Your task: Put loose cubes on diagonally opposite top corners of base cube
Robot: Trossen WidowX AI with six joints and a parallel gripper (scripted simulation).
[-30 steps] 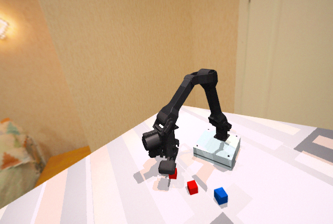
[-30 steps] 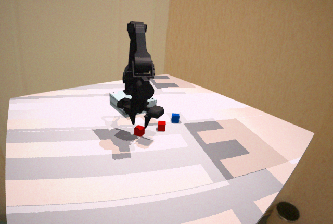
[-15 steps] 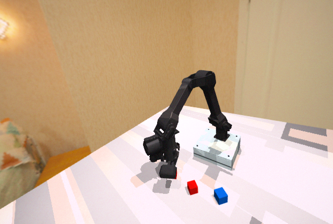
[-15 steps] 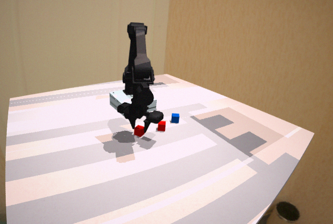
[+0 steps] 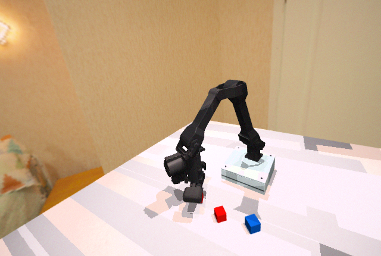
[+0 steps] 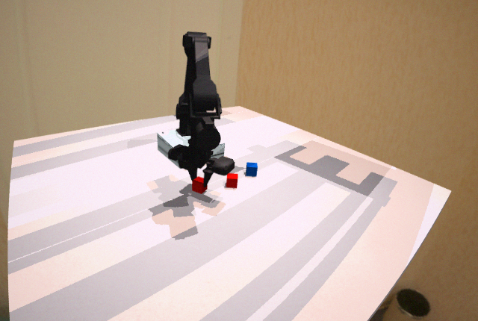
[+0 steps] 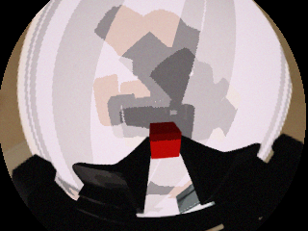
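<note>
My gripper tip is 30 mm past the blue cube, 210 mm to the right of it and 10 mm above it. Round my gripper tip: red cube right at my gripper tip.
</note>
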